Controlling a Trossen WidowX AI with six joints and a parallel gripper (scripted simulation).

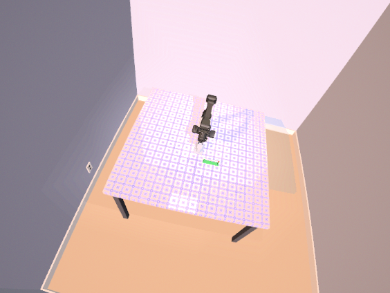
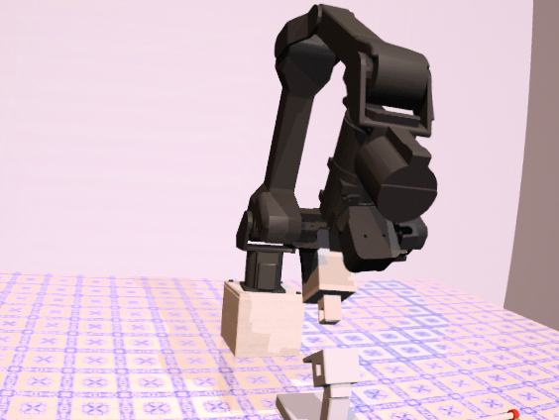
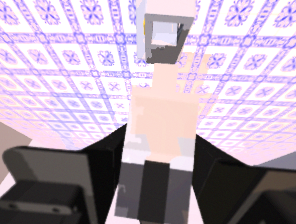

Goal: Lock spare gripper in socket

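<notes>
Right now my gripper tip is 14 cm short of the green pin holder, 14 cm to the right of it and 14 cm above it. From my gripper tip the other things lie so: spare gripper (1 cm ahead, 1 cm above); then grey-blue mount (5 cm ahead, 1 cm to the left, 12 cm below).
</notes>
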